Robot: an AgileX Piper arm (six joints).
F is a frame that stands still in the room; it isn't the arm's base.
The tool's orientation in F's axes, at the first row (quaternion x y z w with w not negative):
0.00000 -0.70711 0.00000 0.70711
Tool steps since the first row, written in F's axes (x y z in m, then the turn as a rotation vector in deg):
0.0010 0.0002 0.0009 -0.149 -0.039 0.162
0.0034 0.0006 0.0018 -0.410 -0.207 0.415
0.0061 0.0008 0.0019 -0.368 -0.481 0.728
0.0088 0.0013 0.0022 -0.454 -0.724 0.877
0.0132 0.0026 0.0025 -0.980 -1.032 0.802
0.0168 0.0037 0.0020 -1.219 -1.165 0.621
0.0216 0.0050 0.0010 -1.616 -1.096 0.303
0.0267 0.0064 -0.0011 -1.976 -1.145 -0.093
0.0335 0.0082 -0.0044 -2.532 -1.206 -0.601
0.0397 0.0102 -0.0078 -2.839 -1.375 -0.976
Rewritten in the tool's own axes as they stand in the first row. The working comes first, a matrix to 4 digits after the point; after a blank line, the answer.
The tool's axes in the first row as the columns of a matrix, in F's axes (used below as rounded here):
0.0000 0.0000 -1.0000
0.0000 1.0000 0.0000
1.0000 0.0000 0.0000

0.0009 0.0002 -0.0010 0.162 -0.039 0.149
0.0018 0.0006 -0.0034 0.415 -0.207 0.410
0.0019 0.0008 -0.0061 0.728 -0.481 0.368
0.0022 0.0013 -0.0088 0.877 -0.724 0.454
0.0025 0.0026 -0.0132 0.802 -1.032 0.980
0.0020 0.0037 -0.0168 0.621 -1.165 1.219
0.0010 0.0050 -0.0216 0.303 -1.096 1.616
-0.0011 0.0064 -0.0267 -0.093 -1.145 1.976
-0.0044 0.0082 -0.0335 -0.601 -1.206 2.532
-0.0078 0.0102 -0.0397 -0.976 -1.375 2.839

